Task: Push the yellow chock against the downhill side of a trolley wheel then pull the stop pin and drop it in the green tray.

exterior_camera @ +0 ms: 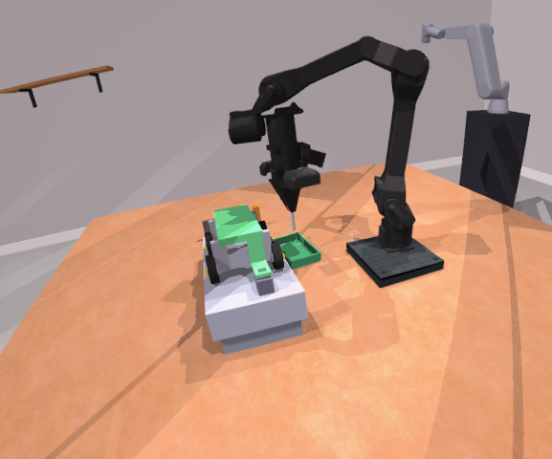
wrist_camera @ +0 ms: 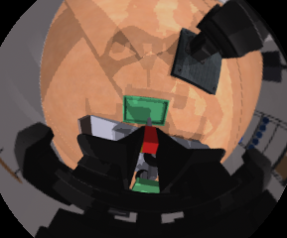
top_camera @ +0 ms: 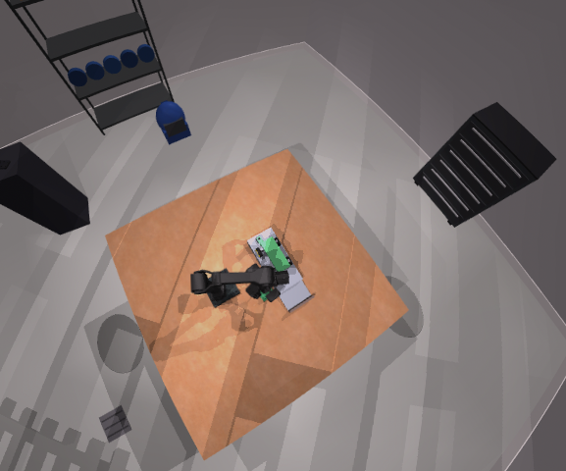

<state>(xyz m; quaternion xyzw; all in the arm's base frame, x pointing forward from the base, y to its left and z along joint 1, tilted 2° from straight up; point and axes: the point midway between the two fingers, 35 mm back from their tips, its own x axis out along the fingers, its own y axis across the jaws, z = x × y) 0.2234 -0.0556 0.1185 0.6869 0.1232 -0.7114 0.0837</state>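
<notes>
Now: gripper tip 70 mm short of the yellow chock and 30 mm above it. Round my gripper tip: red-headed stop pin right at my gripper tip; then green-topped trolley 110 mm to the left, 110 mm ahead.
</notes>
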